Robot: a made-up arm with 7 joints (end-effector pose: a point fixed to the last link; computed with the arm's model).
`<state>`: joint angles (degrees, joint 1 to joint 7).
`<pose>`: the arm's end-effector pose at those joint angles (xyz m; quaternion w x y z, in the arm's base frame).
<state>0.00 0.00 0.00 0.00 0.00 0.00 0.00</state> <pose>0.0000 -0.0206 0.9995 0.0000 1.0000 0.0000 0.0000</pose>
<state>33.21 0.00 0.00 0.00 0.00 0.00 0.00</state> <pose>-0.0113 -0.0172 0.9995 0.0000 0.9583 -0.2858 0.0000</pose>
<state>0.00 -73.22 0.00 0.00 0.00 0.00 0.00</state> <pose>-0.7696 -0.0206 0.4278 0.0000 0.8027 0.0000 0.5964</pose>
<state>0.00 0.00 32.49 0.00 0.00 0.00 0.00</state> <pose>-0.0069 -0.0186 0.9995 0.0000 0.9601 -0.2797 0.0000</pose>
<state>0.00 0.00 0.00 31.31 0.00 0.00 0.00</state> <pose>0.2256 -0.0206 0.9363 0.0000 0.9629 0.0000 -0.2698</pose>
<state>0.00 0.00 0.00 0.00 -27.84 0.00 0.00</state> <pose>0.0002 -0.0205 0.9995 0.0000 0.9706 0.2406 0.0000</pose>
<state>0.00 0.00 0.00 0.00 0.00 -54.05 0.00</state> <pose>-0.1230 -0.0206 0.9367 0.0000 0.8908 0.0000 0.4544</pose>
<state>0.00 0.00 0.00 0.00 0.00 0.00 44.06</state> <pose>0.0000 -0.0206 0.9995 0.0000 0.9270 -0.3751 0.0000</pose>
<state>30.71 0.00 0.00 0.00 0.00 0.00 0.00</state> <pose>-0.0105 -0.0177 0.9995 0.0000 0.9643 -0.2648 0.0000</pose>
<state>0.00 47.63 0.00 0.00 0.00 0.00 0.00</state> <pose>0.5939 -0.0206 0.7374 0.0000 0.9149 0.0000 -0.4038</pose>
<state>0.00 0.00 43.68 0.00 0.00 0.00 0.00</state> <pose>-0.0088 -0.0171 0.9995 0.0000 0.9282 -0.3720 0.0000</pose>
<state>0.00 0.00 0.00 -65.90 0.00 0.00 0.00</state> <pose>-0.3964 -0.0206 0.7426 0.0000 0.8391 0.0000 0.5439</pose>
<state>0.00 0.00 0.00 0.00 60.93 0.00 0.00</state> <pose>-0.0004 -0.0203 0.9995 0.0000 0.8619 -0.5070 0.0000</pose>
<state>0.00 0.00 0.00 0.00 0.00 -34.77 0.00</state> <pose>-0.0867 -0.0206 0.9724 0.0000 0.9543 0.0000 0.2988</pose>
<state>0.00 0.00 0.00 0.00 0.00 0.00 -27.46</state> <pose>0.0000 -0.0206 0.9995 0.0000 0.9714 0.2373 0.0000</pose>
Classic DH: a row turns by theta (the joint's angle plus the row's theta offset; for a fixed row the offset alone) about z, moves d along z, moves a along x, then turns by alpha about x. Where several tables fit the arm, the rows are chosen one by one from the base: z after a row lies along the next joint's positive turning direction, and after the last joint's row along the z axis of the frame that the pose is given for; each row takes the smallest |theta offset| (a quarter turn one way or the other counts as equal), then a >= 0, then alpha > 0; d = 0 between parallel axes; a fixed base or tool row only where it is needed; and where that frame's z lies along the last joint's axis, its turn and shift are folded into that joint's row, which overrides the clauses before.
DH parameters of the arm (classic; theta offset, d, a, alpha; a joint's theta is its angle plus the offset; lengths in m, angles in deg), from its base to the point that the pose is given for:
base (fixed): 0 0 0 180
joint 1: 0 -0.1957 0 90
joint 2: 0 -0.0078 0 -90
joint 3: 0 -0.3696 0 90
joint 4: 0 -0.0123 0 -90
joint 5: 0 -0.2822 0 90
joint 6: 0 -0.0005 0 -90
joint 7: 0 -0.152 0 0

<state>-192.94 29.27 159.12 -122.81 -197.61 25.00 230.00</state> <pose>-0.2573 -0.1980 0.1340 0.5317 -0.0521 -0.1498 -0.8320</pose>
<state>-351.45 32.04 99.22 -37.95 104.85 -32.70 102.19</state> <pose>0.4894 0.1432 0.7386 0.0936 -0.7629 -0.2850 0.5727</pose>
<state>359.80 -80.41 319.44 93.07 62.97 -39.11 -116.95</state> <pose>-0.3447 0.3077 0.5154 0.5588 0.6578 0.4511 -0.2270</pose>
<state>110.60 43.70 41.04 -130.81 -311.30 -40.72 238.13</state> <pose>0.2193 -0.0080 0.3454 0.7393 0.3423 -0.2258 -0.5341</pose>
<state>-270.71 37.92 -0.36 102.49 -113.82 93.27 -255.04</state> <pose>0.1262 -0.4462 0.3157 0.2639 -0.7932 -0.1518 0.5274</pose>
